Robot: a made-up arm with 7 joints. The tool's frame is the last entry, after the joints.
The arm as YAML. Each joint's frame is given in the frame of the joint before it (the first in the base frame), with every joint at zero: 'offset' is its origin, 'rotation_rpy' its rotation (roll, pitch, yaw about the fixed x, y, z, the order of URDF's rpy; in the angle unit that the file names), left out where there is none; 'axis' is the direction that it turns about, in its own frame. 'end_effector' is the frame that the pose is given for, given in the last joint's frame.
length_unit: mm
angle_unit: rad
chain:
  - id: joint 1
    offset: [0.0, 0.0, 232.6]
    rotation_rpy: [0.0, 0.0, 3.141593]
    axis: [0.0, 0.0, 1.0]
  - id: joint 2
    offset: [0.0, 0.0, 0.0]
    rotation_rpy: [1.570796, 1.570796, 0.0]
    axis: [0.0, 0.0, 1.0]
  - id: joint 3
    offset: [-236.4, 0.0, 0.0]
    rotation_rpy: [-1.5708, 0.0, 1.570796]
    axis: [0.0, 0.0, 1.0]
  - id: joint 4
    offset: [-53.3, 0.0, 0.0]
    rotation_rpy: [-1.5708, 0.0, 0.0]
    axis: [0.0, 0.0, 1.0]
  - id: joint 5
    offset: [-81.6, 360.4, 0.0]
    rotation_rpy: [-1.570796, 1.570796, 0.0]
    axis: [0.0, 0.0, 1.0]
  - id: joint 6
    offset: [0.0, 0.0, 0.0]
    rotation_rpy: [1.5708, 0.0, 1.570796]
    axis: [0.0, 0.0, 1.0]
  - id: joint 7
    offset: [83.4, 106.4, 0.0]
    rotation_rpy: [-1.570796, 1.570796, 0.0]
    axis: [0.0, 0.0, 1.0]
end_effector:
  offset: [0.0, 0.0, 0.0]
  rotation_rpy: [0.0, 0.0, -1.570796]
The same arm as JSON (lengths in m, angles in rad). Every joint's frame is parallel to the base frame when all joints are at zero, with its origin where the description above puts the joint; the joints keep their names.
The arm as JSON. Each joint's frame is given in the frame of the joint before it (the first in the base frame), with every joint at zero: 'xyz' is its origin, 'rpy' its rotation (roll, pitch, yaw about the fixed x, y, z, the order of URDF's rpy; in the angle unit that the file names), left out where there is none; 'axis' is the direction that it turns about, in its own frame. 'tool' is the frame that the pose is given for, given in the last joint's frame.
{
  "units": {
    "length": "m",
    "angle": "rad"
  },
  "joints": [
    {
      "name": "joint 1",
      "type": "revolute",
      "origin": {
        "xyz": [
          0.0,
          0.0,
          0.2326
        ]
      },
      "axis": [
        0.0,
        0.0,
        1.0
      ]
    },
    {
      "name": "joint 2",
      "type": "revolute",
      "origin": {
        "xyz": [
          0.0,
          0.0,
          0.0
        ]
      },
      "axis": [
        0.0,
        1.0,
        0.0
      ]
    },
    {
      "name": "joint 3",
      "type": "revolute",
      "origin": {
        "xyz": [
          0.0,
          0.0,
          0.2364
        ]
      },
      "axis": [
        0.0,
        0.0,
        1.0
      ]
    },
    {
      "name": "joint 4",
      "type": "revolute",
      "origin": {
        "xyz": [
          0.0533,
          0.0,
          0.0
        ]
      },
      "axis": [
        0.0,
        -1.0,
        0.0
      ]
    },
    {
      "name": "joint 5",
      "type": "revolute",
      "origin": {
        "xyz": [
          0.0816,
          0.0,
          -0.3604
        ]
      },
      "axis": [
        0.0,
        0.0,
        -1.0
      ]
    },
    {
      "name": "joint 6",
      "type": "revolute",
      "origin": {
        "xyz": [
          0.0,
          0.0,
          0.0
        ]
      },
      "axis": [
        0.0,
        1.0,
        0.0
      ]
    },
    {
      "name": "joint 7",
      "type": "revolute",
      "origin": {
        "xyz": [
          0.0834,
          0.0,
          -0.1064
        ]
      },
      "axis": [
        0.0,
        0.0,
        -1.0
      ]
    }
  ],
  "tool": {
    "origin": {
      "xyz": [
        0.0,
        0.0,
        0.0
      ],
      "rpy": [
        -3.1416,
        0.0,
        0.0
      ]
    }
  }
}

